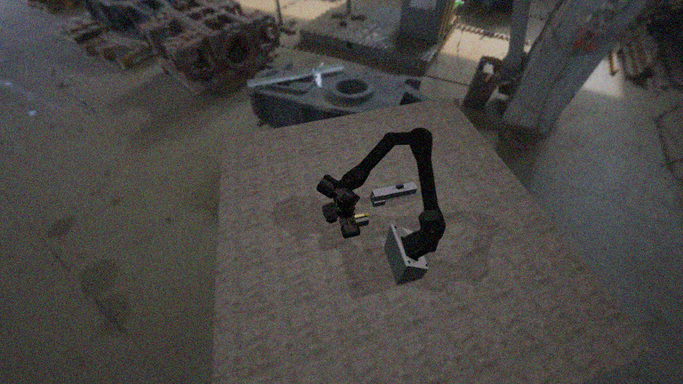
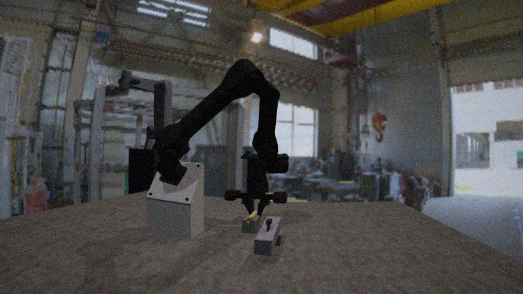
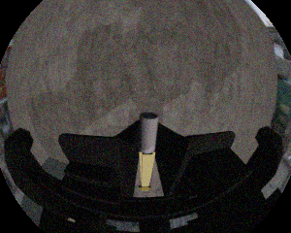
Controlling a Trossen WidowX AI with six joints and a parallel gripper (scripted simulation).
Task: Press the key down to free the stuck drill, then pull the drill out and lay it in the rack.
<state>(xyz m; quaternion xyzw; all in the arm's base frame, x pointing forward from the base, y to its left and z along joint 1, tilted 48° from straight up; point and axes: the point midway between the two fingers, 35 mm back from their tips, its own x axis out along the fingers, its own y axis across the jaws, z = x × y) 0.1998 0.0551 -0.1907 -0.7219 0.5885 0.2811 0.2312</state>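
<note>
The drill is 4 cm to the right of my gripper tip and 3 cm above it. The rest, counted from my gripper tip: dark key 23 cm to the right, 10 cm ahead, 4 cm above; then grey holder block 21 cm to the right, 10 cm ahead, 3 cm above; then grey rack 5 cm to the right, 1 cm above.
</note>
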